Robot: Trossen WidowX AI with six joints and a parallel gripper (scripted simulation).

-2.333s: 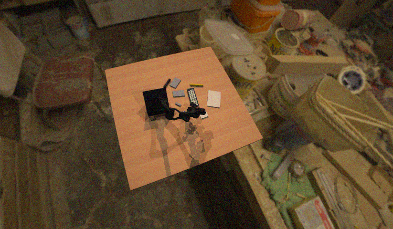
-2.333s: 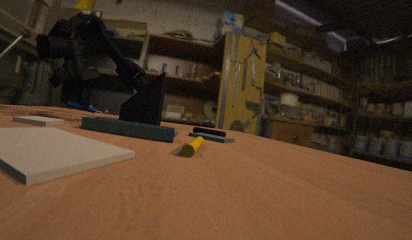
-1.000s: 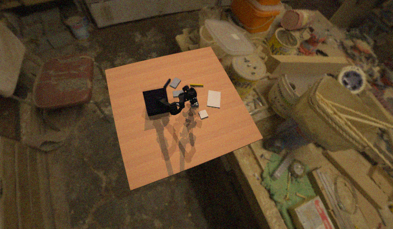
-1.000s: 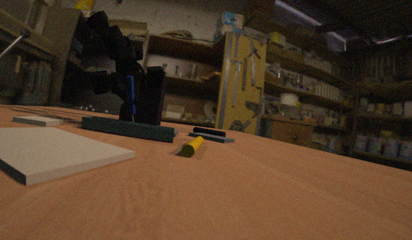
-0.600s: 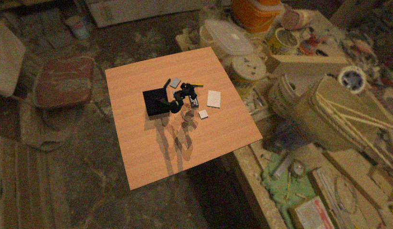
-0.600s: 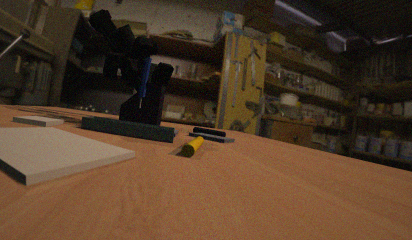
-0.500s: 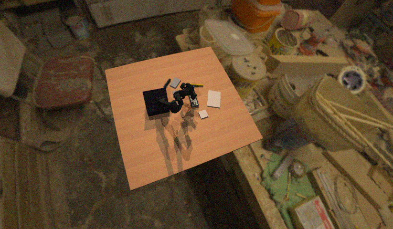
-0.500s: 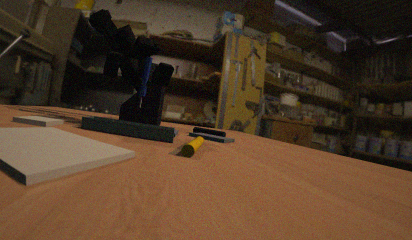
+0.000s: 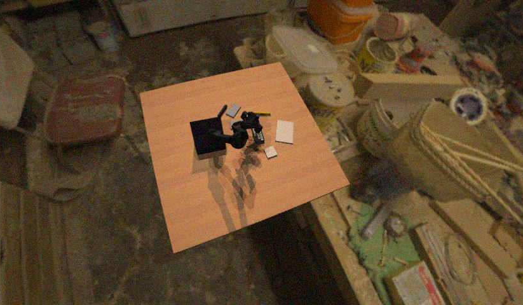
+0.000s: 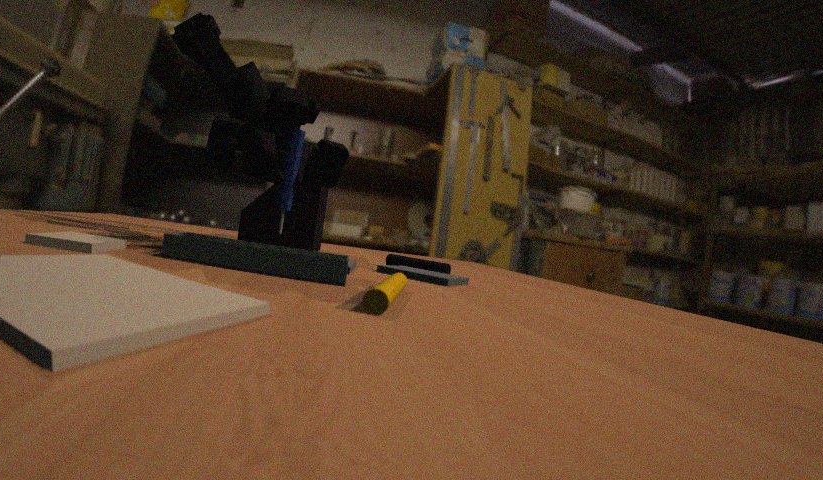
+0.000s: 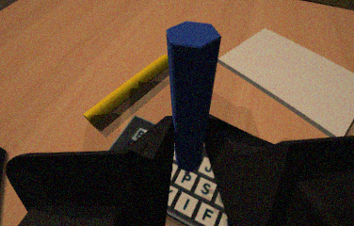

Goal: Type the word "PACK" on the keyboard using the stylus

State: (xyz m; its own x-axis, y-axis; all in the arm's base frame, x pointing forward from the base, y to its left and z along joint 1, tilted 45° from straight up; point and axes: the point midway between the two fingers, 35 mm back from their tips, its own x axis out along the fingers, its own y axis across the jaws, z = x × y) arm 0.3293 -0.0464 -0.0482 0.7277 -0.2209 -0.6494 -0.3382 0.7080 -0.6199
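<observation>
The key lies 1 cm behind my gripper tip, 12 cm to the right of it and 9 cm below it. Also, from my gripper tip: blue stylus (1 cm behind, 2 cm below); then yellow cylinder (9 cm ahead, 10 cm to the left, 9 cm below); then white slab (19 cm ahead, 12 cm to the right, 10 cm below).
</observation>
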